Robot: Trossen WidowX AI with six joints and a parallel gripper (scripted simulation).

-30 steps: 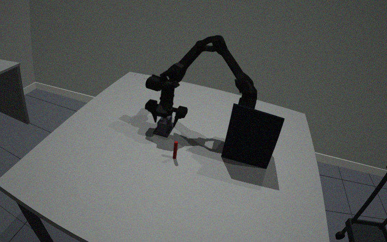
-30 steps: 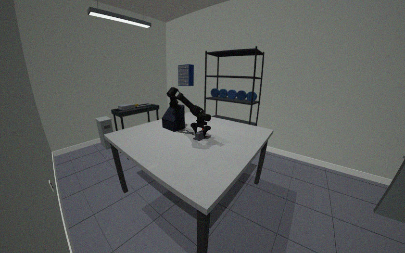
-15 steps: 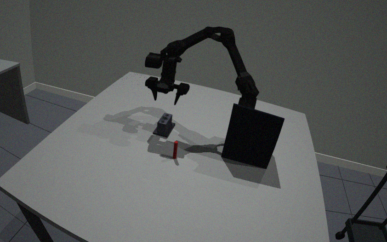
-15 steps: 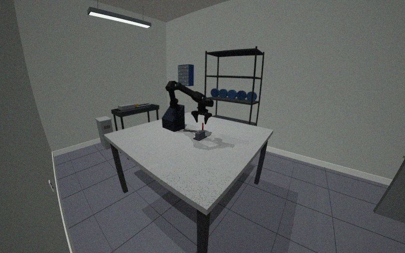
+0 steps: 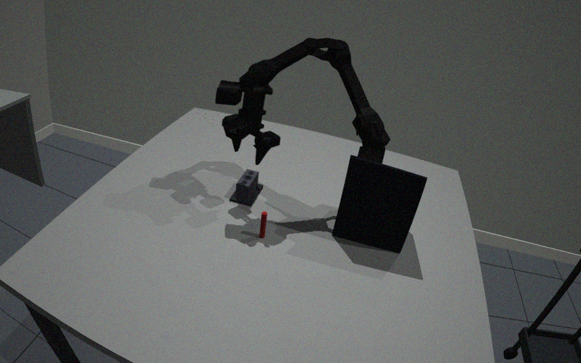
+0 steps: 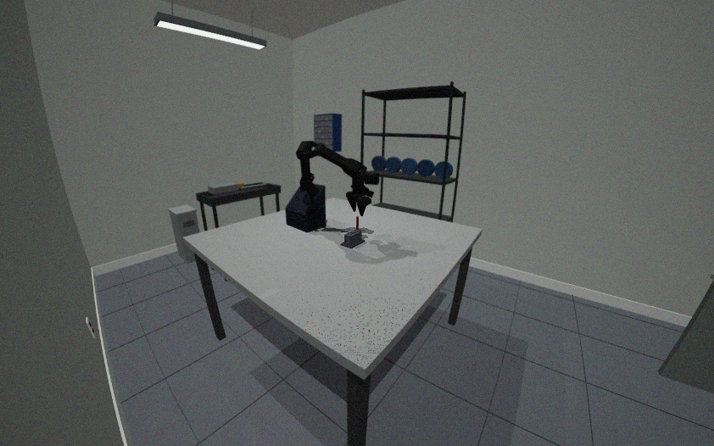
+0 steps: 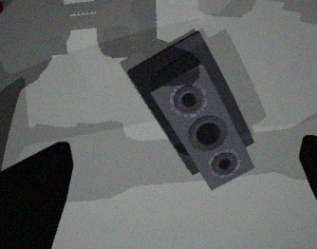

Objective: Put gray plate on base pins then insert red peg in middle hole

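The red peg is 12 cm behind my gripper tip, 13 cm to the left of it and 11 cm below it. The rest, counted from my gripper tip: gray plate: 1 cm ahead, 4 cm to the right, 10 cm below.
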